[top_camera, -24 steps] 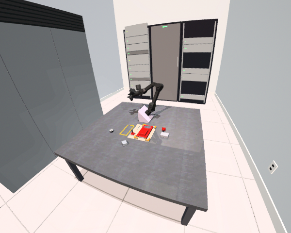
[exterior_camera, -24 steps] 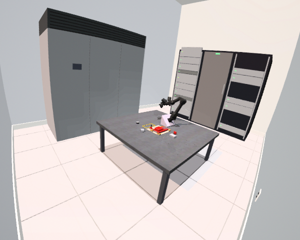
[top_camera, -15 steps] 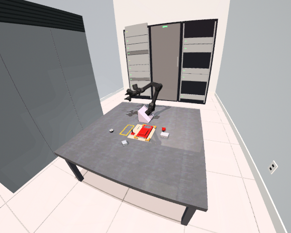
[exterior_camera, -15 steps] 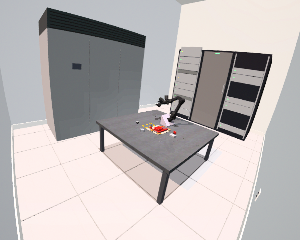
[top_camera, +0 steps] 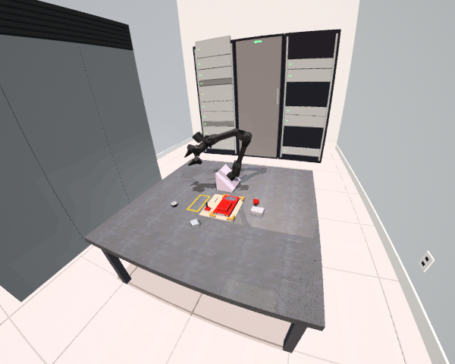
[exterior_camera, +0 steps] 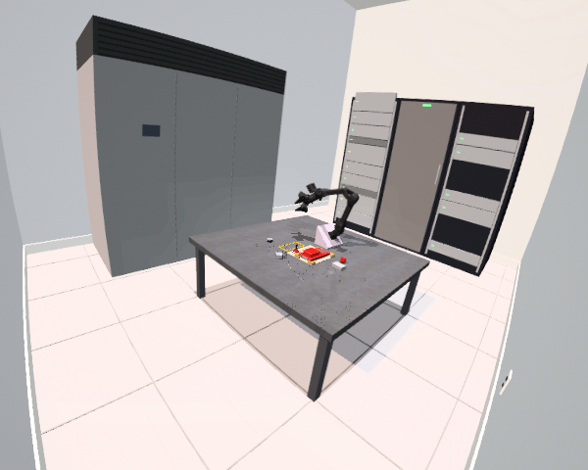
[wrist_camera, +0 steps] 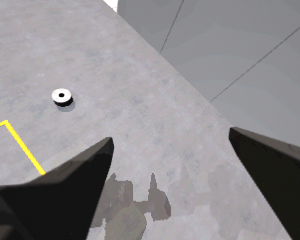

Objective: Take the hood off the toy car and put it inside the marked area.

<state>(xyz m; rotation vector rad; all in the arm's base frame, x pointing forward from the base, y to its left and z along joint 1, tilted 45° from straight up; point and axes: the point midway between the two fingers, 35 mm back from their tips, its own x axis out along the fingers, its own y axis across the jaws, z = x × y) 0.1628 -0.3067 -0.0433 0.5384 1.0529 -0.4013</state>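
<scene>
My gripper tip is now 150 mm short of the hood, 370 mm to the right of it and 200 mm above it. Round my gripper tip: grey disc: 230 mm ahead, 20 mm to the left, 230 mm below.
</scene>
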